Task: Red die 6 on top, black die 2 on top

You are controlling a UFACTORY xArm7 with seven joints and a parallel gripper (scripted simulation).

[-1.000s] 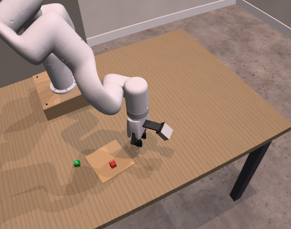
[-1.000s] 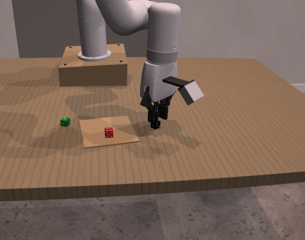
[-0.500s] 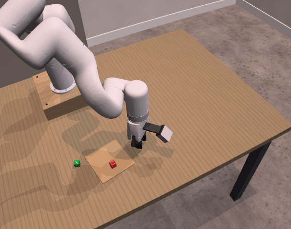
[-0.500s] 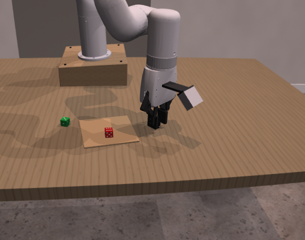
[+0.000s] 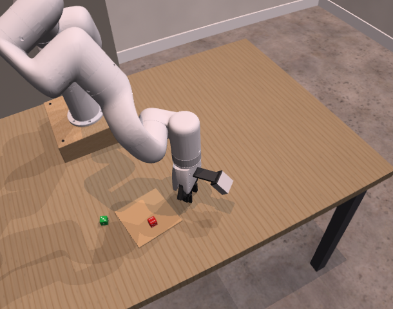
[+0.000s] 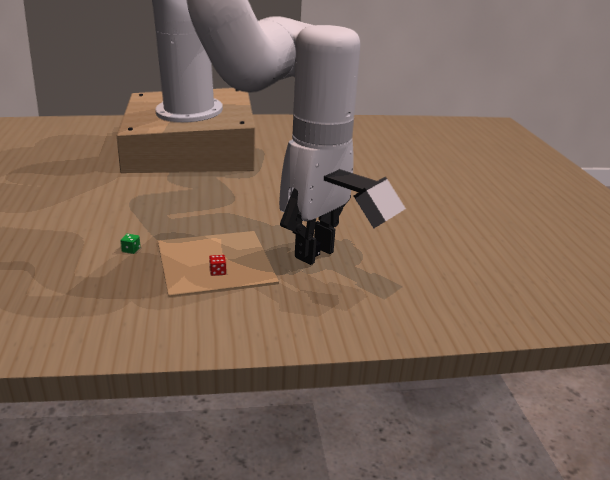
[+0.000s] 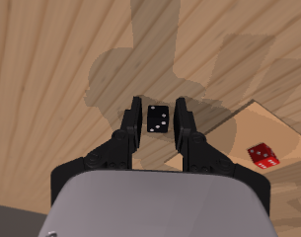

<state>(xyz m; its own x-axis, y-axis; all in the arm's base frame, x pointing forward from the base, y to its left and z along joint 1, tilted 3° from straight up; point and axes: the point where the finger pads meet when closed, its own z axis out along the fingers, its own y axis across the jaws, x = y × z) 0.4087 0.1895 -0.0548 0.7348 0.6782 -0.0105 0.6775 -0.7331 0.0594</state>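
Right now the black die is 1 cm below my hand. Also, from my hand: red die 4 cm ahead, 13 cm to the right, 1 cm below; tan mat 1 cm ahead, 14 cm to the right, 2 cm below; green die 2 cm behind, 25 cm to the right, 1 cm below.
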